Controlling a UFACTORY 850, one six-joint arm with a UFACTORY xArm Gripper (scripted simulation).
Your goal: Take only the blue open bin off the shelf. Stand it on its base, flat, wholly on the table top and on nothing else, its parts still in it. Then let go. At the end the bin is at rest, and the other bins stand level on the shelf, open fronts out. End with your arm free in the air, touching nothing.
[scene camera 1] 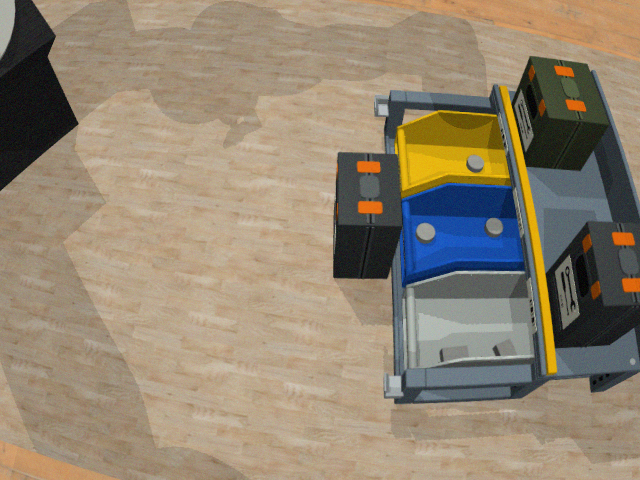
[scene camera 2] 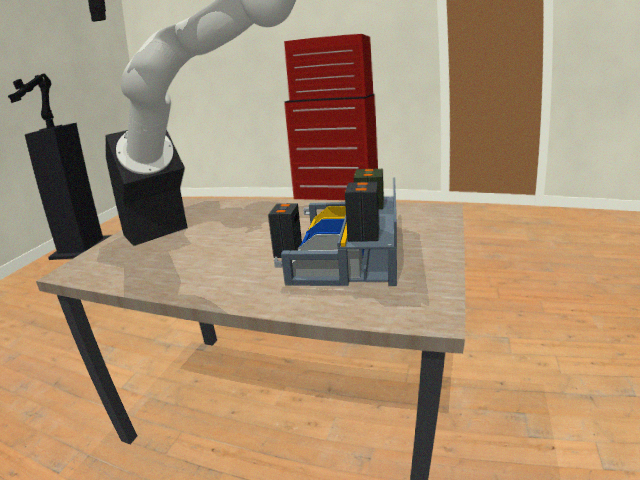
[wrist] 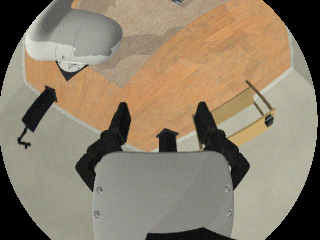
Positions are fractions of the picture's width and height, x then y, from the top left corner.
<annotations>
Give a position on a light grey bin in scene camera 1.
0.75, 0.64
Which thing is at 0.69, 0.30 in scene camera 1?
A yellow bin.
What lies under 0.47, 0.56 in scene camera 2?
A light grey bin.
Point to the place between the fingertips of my gripper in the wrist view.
0.51, 0.46
</annotations>
